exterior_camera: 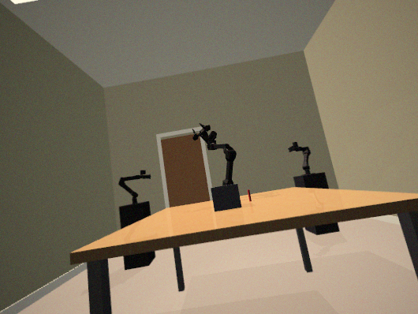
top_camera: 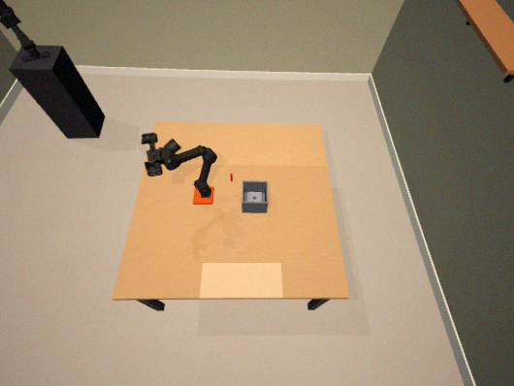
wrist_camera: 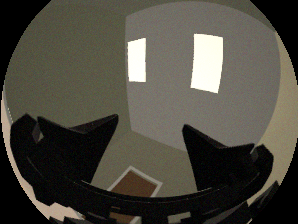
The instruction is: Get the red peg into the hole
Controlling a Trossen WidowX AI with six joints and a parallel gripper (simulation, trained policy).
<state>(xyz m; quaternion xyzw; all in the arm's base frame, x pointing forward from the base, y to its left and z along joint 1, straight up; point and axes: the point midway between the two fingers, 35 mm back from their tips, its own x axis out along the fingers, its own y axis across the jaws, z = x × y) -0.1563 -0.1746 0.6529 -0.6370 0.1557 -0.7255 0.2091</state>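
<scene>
Right now my gripper tip is 33 cm short of the red peg, 30 cm to the right of it and 66 cm above it. From my gripper tip the other things lie so: plate: 48 cm ahead, 12 cm to the left, 66 cm below.
</scene>
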